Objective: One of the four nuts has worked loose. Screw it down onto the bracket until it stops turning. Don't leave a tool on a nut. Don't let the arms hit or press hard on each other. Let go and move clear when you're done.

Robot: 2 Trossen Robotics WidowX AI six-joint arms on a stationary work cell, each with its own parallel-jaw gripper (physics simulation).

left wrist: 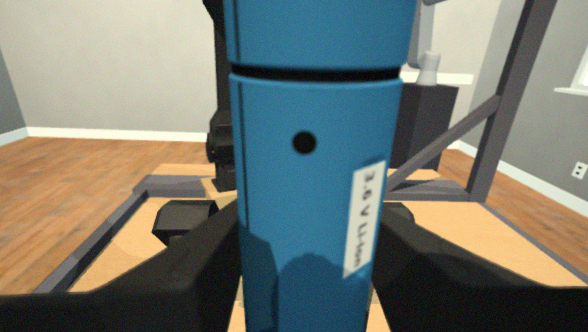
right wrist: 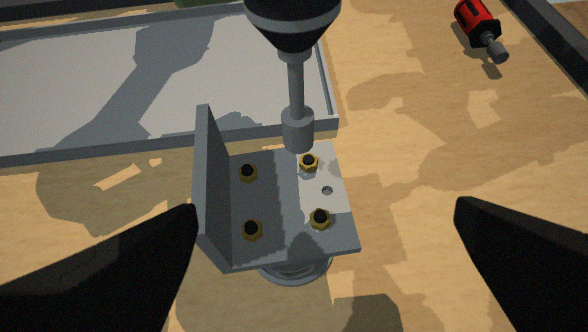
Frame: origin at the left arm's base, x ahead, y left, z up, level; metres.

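Seen in the pictures: left gripper, between the fingertips: (left wrist: 302, 209); right gripper, between the fingertips: (right wrist: 324, 212); right arm's base, origin of its link: (left wrist: 229, 183).
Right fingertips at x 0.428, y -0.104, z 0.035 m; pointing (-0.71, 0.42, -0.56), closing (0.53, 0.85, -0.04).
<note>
A point is followed by its place in that frame.
My left gripper (left wrist: 302, 209) {x 0.400, y -0.092, z 0.161 m} is shut on a blue power driver (left wrist: 310, 110) {x 0.367, y -0.068, z 0.206 m}, held upright. In the right wrist view the driver's black nose (right wrist: 294, 25) {x 0.397, y -0.093, z 0.084 m} points down, and its grey socket (right wrist: 298, 132) {x 0.390, y -0.091, z 0.032 m} hangs close above and just behind the back right nut (right wrist: 308, 163) {x 0.380, y -0.080, z -0.011 m}. That brass nut has a shadow gap beneath it. The front right nut (right wrist: 320, 219) {x 0.412, y -0.095, z -0.011 m}, back left nut (right wrist: 248, 173) {x 0.365, y -0.111, z -0.012 m} and front left nut (right wrist: 252, 230) {x 0.397, y -0.126, z -0.011 m} appear low on the grey bracket (right wrist: 265, 200) {x 0.382, y -0.111, z -0.019 m}. My right gripper (right wrist: 324, 212) {x 0.428, y -0.104, z 0.034 m} is open and empty, its fingers spread wide in front of the bracket.
A red tool (right wrist: 472, 20) {x 0.297, y 0.184, z -0.062 m} lies on the table at the back right. A grey tray (right wrist: 260, 132) {x 0.287, y -0.071, z -0.077 m} lies behind the bracket, whose upright wall (right wrist: 212, 190) {x 0.384, y -0.133, z 0.016 m} rises at its left. Black arm parts (left wrist: 222, 145) {x 0.813, y -0.199, z 0.049 m} show behind the driver. A dark frame (left wrist: 510, 75) {x 0.595, y -0.691, z 0.189 m} stands at the right.
</note>
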